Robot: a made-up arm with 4 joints.
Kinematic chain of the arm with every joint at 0, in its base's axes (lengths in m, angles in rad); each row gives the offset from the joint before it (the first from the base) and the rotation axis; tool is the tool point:
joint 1: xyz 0 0 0.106 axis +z
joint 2: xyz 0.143 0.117 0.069 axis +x
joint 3: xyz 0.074 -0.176 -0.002 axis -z
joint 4: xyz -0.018 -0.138 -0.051 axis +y
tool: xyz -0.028 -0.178 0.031
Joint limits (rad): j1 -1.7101..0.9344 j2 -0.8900..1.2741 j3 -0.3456..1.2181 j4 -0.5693..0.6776
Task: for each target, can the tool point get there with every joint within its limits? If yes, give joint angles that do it. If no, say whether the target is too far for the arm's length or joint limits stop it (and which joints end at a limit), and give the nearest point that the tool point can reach.
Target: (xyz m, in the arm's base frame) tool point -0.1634 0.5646 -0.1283
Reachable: no: joint limits stop it (at a limit: joint 2, joint 3, joint 4) | nearest point -0.0373 0.1289 -0.0577 | short by 0.459 m
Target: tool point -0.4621 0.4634 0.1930
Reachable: no: joint limits stop it (at a limit: joint 1, joint 4) | nearest point -0.2461 0.0749 0.1855 | short by 0.445 m
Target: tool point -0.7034 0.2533 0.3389
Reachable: no: too far | nearest point -0.3409 -0.0170 0.2623 | short by 0.459 m
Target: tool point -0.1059 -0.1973 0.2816
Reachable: yes | joints -0.2674 -0.3703 0.8461 0.0023
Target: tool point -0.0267 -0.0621 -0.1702
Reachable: yes | joints -0.1372 1.0480 0.7240 0.3359
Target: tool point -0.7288 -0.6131 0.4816
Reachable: no: too far | nearest point -0.3454 -0.2906 0.3433 | short by 0.520 m
